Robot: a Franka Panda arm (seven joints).
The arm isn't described. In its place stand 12 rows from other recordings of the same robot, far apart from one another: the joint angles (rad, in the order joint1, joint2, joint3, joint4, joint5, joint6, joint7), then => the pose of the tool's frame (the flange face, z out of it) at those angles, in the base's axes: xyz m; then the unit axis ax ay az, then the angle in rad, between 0 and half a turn.
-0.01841, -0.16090, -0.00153, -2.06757, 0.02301, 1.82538, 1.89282 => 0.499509, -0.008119, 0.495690, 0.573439, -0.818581, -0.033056, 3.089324
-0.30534, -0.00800, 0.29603, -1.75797, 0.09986, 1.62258, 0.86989 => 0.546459, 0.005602, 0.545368, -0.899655, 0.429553, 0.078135, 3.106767
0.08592, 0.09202, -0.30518, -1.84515, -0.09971, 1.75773, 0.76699 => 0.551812, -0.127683, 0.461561, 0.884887, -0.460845, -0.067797, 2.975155
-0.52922, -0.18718, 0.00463, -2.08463, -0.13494, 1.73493, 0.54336 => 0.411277, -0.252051, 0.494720, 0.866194, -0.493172, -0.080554, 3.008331
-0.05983, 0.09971, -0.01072, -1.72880, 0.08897, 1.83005, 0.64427 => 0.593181, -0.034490, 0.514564, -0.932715, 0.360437, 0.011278, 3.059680
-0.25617, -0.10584, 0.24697, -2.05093, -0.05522, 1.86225, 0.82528 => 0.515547, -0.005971, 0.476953, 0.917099, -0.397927, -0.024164, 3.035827
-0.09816, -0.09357, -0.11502, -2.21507, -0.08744, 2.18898, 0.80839 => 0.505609, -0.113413, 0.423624, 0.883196, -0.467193, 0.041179, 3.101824
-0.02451, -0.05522, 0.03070, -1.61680, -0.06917, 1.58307, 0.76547 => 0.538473, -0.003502, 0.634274, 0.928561, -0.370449, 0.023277, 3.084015
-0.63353, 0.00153, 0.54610, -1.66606, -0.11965, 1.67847, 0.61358 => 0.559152, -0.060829, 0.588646, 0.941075, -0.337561, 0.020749, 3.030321
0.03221, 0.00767, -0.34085, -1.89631, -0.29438, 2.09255, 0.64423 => 0.550228, -0.189828, 0.514406, 0.909152, -0.400200, 0.115255, 2.906514
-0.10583, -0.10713, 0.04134, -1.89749, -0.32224, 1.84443, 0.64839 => 0.532870, -0.058704, 0.554845, 0.947798, -0.310738, 0.071553, 2.853719
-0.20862, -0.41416, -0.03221, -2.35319, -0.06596, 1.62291, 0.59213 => 0.373889, -0.099448, 0.465205, 0.907799, -0.391447, -0.150565, 3.035228
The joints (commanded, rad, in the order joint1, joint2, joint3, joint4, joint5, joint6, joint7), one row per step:
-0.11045 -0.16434 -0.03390 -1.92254 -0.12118 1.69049 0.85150
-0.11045 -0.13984 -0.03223 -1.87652 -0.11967 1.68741 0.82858
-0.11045 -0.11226 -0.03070 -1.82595 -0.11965 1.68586 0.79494
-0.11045 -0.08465 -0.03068 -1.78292 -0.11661 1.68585 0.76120
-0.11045 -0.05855 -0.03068 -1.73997 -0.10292 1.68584 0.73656
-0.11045 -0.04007 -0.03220 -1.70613 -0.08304 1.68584 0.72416
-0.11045 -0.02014 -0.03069 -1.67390 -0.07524 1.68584 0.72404
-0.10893 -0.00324 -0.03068 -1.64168 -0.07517 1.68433 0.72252
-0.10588 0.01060 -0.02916 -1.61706 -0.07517 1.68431 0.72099
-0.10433 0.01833 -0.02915 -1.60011 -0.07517 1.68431 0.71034
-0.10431 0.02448 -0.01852 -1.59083 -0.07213 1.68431 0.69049
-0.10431 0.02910 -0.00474 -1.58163 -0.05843 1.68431 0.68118
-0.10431 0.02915 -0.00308 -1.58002 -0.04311 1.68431 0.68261
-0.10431 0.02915 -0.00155 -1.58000 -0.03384 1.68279 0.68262
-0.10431 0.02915 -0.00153 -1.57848 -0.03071 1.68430 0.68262
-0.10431 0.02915 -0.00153 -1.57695 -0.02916 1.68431 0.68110
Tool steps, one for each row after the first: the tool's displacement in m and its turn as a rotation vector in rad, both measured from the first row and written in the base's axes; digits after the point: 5 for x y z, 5 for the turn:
0.00978 -0.00032 0.00914 -0.00060 -0.01594 0.02354
0.02058 -0.00093 0.01881 -0.00282 -0.03338 0.05808
0.03064 -0.00191 0.02475 -0.00145 -0.04532 0.09104
0.04030 -0.00180 0.03113 0.00909 -0.06171 0.11356
0.04724 -0.00160 0.03710 0.02529 -0.07941 0.12185
0.05446 -0.00087 0.04151 0.02980 -0.09289 0.12273
0.06051 -0.00073 0.04742 0.02669 -0.10618 0.12596
0.06570 0.00128 0.05146 0.02442 -0.11646 0.13230
0.06860 0.00185 0.05524 0.02259 -0.12441 0.14468
0.07152 0.00788 0.05617 0.02589 -0.12609 0.17484
0.07425 0.01676 0.05787 0.03958 -0.13243 0.19655
0.07458 0.01915 0.05855 0.05436 -0.13722 0.19526
0.07462 0.02091 0.05838 0.06385 -0.13762 0.19571
0.07485 0.02120 0.05925 0.06631 -0.14122 0.19558
0.07492 0.02134 0.05998 0.06751 -0.14293 0.19701

